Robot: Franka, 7 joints.
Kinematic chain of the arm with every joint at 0, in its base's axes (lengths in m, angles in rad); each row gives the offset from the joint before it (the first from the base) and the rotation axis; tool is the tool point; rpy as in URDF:
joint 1: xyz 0 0 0.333 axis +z
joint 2: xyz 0 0 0 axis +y
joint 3: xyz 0 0 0.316 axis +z
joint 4: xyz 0.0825 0 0 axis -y
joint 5: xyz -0.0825 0 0.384 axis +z
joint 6: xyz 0 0 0 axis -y
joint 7: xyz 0.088 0 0 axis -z
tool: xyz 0 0 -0.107 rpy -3.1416 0 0
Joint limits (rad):
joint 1: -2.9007..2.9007
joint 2: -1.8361..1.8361
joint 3: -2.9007..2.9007
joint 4: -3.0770..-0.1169
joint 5: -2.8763..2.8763
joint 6: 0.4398..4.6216
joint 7: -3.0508..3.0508
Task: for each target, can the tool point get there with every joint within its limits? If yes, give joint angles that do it. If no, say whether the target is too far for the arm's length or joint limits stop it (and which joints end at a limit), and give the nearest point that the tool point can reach.
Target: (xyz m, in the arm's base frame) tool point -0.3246 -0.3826 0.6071
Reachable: yes | joints -0.6853 -1.1300 -1.2479 -2.1068 1.4862 1.9033 2.4537
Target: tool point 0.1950 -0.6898 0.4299
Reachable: yes | joints 2.1002 -1.2439 1.5347 -0.4182 1.4547 0.8379 -1.6927
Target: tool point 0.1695 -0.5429 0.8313
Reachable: yes | joints 1.2835 -0.3206 -2.3555 -1.3387 -0.1271 3.8473 -0.3690
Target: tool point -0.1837 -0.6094 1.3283
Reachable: no: too far | nearest point -0.1334 -0.4425 1.0557 | short by 0.324 m
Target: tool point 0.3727 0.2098 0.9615
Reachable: yes | joints 0.2824 -0.2498 0.2197 -1.3032 2.3701 2.7317 2.0649
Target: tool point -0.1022 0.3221 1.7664
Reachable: no: too far | nearest point -0.0595 0.1876 1.1680 | short by 0.615 m
